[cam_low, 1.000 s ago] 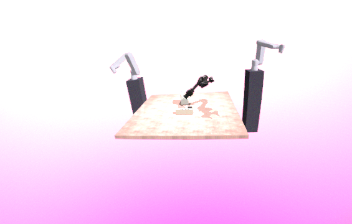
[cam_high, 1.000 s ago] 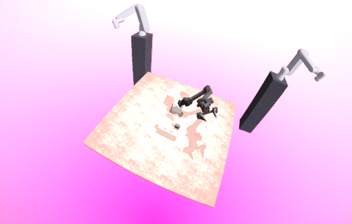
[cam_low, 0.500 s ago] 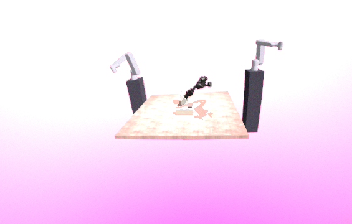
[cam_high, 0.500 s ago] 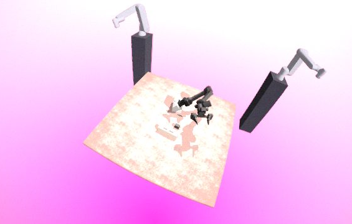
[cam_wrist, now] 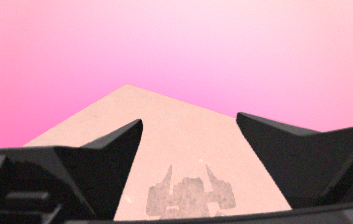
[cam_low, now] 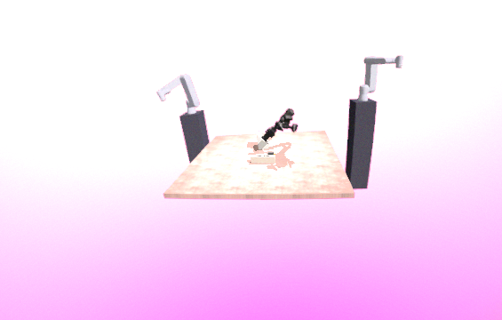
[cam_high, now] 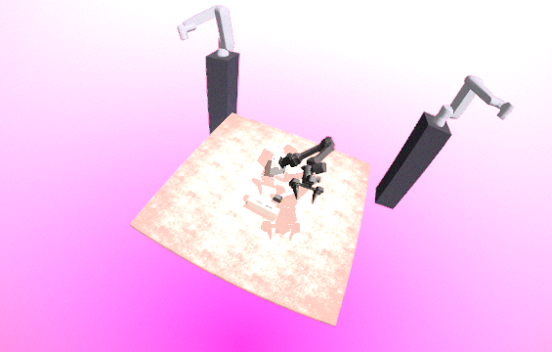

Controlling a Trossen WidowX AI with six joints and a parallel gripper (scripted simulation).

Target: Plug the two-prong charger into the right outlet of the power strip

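Now: the grey charger 24 cm below my gripper tip, 14 cm to the right of it and 14 cm behind it.
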